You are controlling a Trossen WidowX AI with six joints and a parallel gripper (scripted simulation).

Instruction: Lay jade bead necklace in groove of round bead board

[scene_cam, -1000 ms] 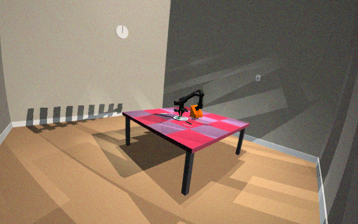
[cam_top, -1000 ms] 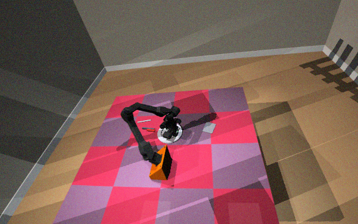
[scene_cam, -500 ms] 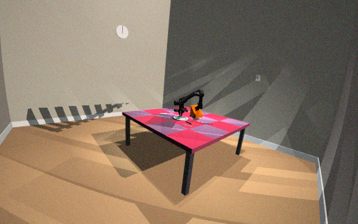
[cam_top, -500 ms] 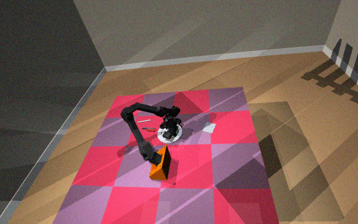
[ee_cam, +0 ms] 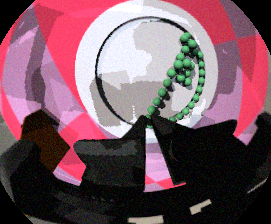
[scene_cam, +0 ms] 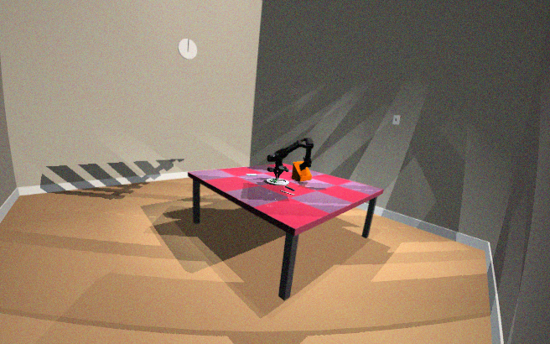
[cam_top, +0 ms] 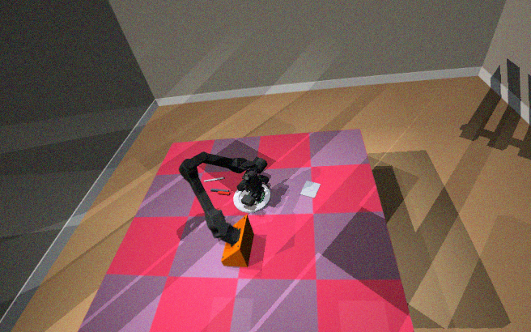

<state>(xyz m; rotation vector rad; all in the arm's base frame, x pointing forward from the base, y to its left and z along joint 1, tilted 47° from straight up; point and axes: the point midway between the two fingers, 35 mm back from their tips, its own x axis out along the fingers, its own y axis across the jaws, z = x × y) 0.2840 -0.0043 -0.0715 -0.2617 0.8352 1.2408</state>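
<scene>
Right now my gripper tip is 40 mm to the right of the round white bead board, 30 mm short of it and 10 mm above it. From my gripper tip the other things lie so: red-handled tool: 220 mm to the left, 80 mm ahead, 10 mm below; then flat grey pad: 270 mm to the right, 70 mm ahead, 10 mm below; then thin white rod: 280 mm to the left, 190 mm ahead, 10 mm below.
</scene>
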